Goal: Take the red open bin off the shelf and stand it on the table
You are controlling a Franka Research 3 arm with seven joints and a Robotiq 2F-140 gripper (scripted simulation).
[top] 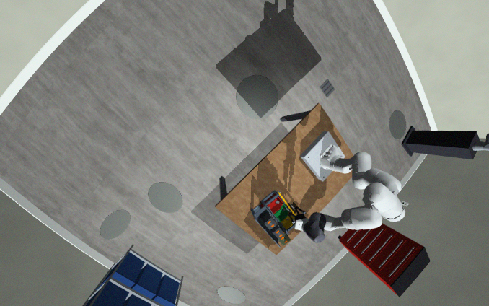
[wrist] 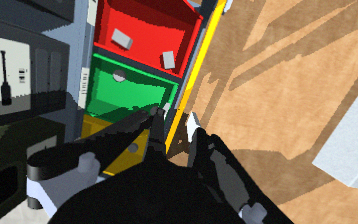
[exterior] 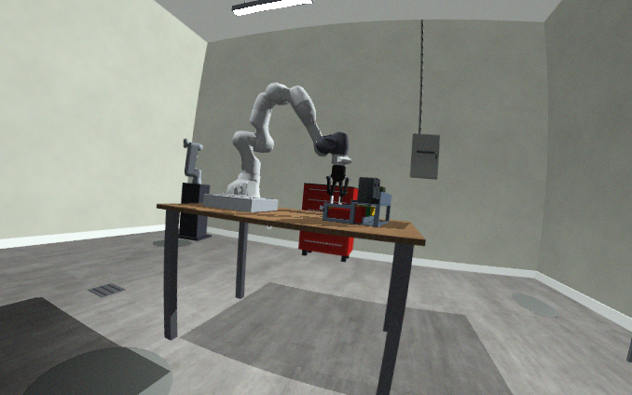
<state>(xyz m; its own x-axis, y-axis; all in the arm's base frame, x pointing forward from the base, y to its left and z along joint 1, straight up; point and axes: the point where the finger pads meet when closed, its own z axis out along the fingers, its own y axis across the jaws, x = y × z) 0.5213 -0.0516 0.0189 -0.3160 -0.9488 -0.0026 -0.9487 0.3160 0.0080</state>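
Now: hand 30 mm above the yellow strip. Also, from my hand: yellow bin 130 mm ahead, 70 mm to the left, 50 mm below; green bin 100 mm ahead, 30 mm to the right, 50 mm below; red open bin 60 mm ahead, 140 mm to the right, 50 mm below.
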